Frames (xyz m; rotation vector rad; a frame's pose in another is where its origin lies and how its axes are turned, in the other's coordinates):
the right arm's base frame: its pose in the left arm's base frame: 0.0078 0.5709 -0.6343 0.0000 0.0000 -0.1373
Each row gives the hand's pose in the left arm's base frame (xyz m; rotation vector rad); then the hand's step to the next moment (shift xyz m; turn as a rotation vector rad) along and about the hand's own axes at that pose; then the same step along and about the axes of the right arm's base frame.
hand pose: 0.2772 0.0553 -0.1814 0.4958 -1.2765 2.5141
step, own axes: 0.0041 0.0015 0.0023 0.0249 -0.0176 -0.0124
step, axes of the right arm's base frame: -0.0035 -0.0029 0.0019 -0.0206 0.0198 0.0163
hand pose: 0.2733 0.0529 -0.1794 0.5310 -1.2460 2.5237
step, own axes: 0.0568 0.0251 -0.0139 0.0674 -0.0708 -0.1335
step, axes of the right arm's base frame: -0.0632 -0.0077 -0.0004 -0.0795 0.1451 0.0043
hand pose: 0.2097 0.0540 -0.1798 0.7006 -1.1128 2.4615
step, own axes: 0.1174 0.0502 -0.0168 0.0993 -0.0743 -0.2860
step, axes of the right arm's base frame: -0.1238 -0.0231 0.0270 -0.1645 0.2573 -0.0624
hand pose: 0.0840 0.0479 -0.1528 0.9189 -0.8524 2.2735
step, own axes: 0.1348 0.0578 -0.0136 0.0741 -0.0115 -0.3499
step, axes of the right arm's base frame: -0.1275 -0.0135 0.0725 -0.2161 0.2489 -0.1394
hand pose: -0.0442 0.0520 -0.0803 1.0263 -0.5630 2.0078
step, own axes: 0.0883 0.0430 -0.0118 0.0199 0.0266 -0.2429
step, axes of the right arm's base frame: -0.0742 0.0125 0.0643 -0.1619 0.1363 -0.1236
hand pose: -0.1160 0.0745 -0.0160 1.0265 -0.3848 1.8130
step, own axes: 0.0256 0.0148 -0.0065 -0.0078 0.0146 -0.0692
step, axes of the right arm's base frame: -0.0216 0.0097 0.0189 -0.0484 0.0271 -0.0446
